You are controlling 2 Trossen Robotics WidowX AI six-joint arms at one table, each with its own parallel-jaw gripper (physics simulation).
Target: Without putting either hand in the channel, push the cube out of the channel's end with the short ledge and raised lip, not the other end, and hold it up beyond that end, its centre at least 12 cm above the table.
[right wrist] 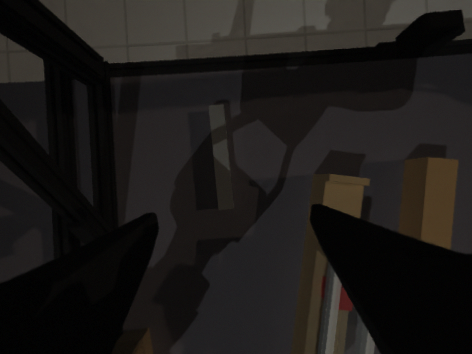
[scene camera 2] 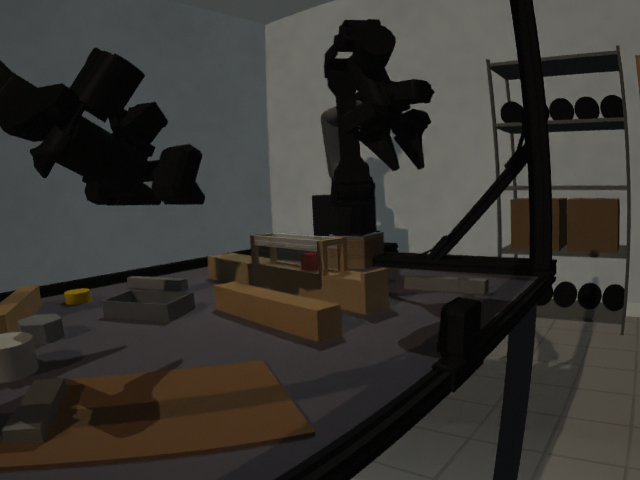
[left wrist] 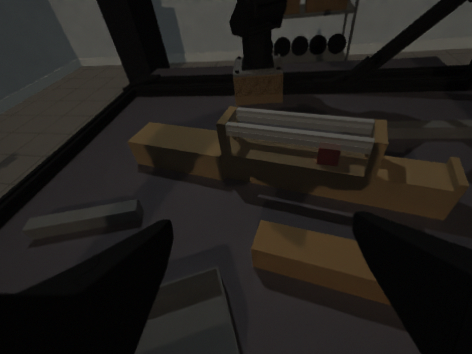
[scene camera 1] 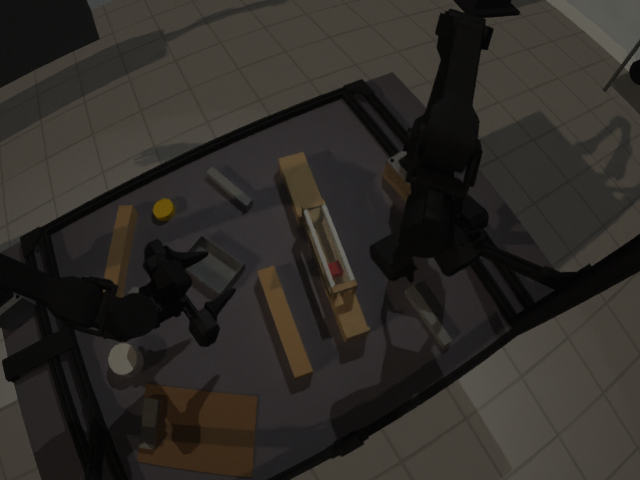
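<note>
A red cube (scene camera 1: 334,268) (scene camera 2: 309,260) (left wrist: 328,155) (right wrist: 346,298) sits inside the railed channel (scene camera 1: 345,286) (left wrist: 381,131), close to the end frame on the short ledge's side. The short ledge (scene camera 1: 353,318) (left wrist: 425,172) (right wrist: 344,196) extends beyond that frame and ends in a raised lip (left wrist: 456,172) (right wrist: 350,180). A longer ledge (scene camera 1: 299,178) (left wrist: 175,137) extends from the other end. My left gripper (scene camera 1: 220,272) (left wrist: 261,225) is open and empty above the grey tray, apart from the channel. My right gripper (scene camera 2: 408,166) (right wrist: 235,216) is open and empty, high beside the channel.
A wooden block (scene camera 1: 284,322) (scene camera 2: 276,310) (left wrist: 310,255) lies beside the channel. Grey bars (scene camera 1: 230,188) (scene camera 1: 428,316) lie on both sides. The grey tray (scene camera 2: 129,311), a yellow disc (scene camera 1: 163,209), a white cylinder (scene camera 1: 124,359) and an orange board (scene camera 1: 206,413) are farther left.
</note>
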